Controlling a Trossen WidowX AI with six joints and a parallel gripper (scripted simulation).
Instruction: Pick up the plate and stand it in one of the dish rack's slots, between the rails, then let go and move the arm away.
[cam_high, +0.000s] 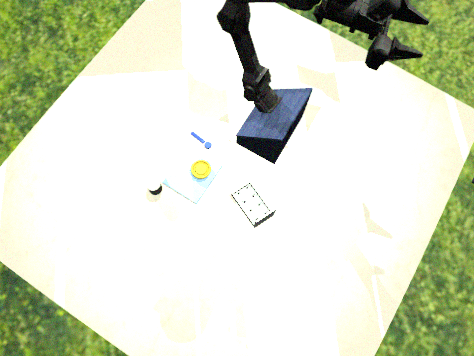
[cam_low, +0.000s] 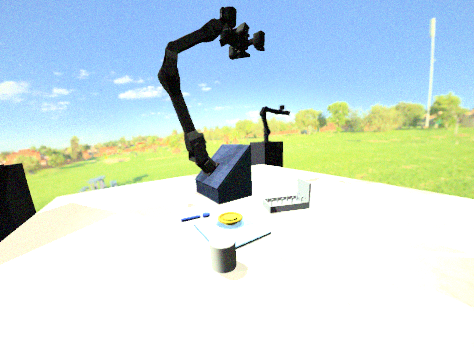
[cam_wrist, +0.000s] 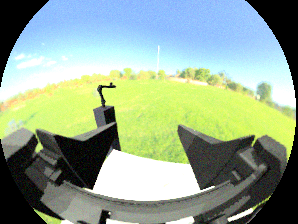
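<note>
My gripper tip is now 59 cm above the plate, 35 cm to the left of it and 32 cm short of it. Round my gripper tip: dish rack: 58 cm below, 32 cm ahead, 15 cm to the right; then blue spoon: 60 cm below, 40 cm to the right, 24 cm ahead; then light blue mat: 60 cm below, 36 cm to the right, 35 cm ahead.
</note>
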